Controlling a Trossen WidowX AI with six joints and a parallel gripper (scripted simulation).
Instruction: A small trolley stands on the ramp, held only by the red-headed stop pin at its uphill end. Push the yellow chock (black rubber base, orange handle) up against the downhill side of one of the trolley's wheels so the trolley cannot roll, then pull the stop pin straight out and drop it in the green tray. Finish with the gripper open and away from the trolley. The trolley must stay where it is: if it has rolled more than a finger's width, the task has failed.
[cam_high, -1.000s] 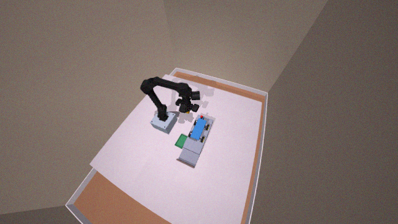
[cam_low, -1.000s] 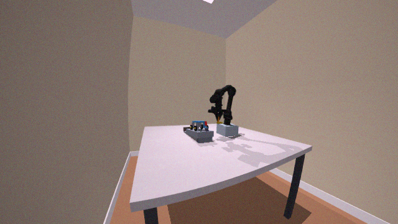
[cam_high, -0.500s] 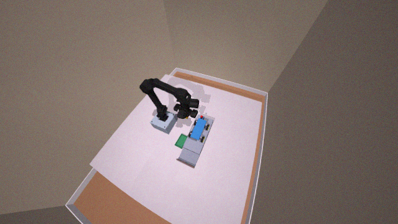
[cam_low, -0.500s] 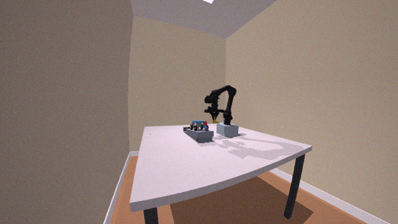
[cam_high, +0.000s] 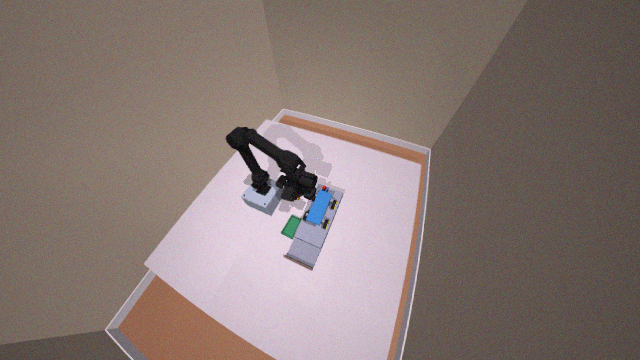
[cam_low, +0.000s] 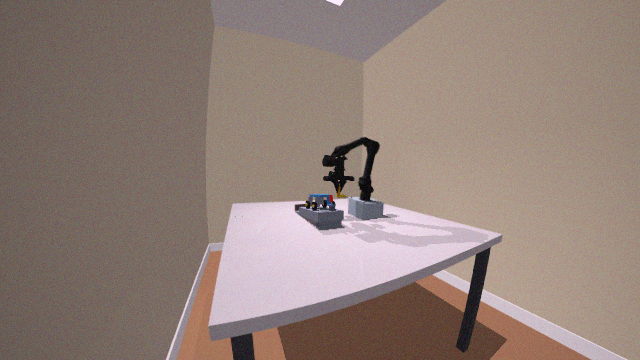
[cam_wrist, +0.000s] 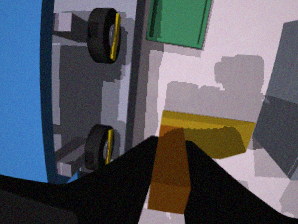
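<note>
The red-headed stop pin lies 10 cm ahead of my gripper tip, 11 cm to the left of it and 3 cm below it. Also, from my gripper tip: yellow chock 2 cm behind, 1 cm below; green tray 12 cm to the right, 18 cm below; blue trolley 12 cm ahead, 5 cm below.
</note>
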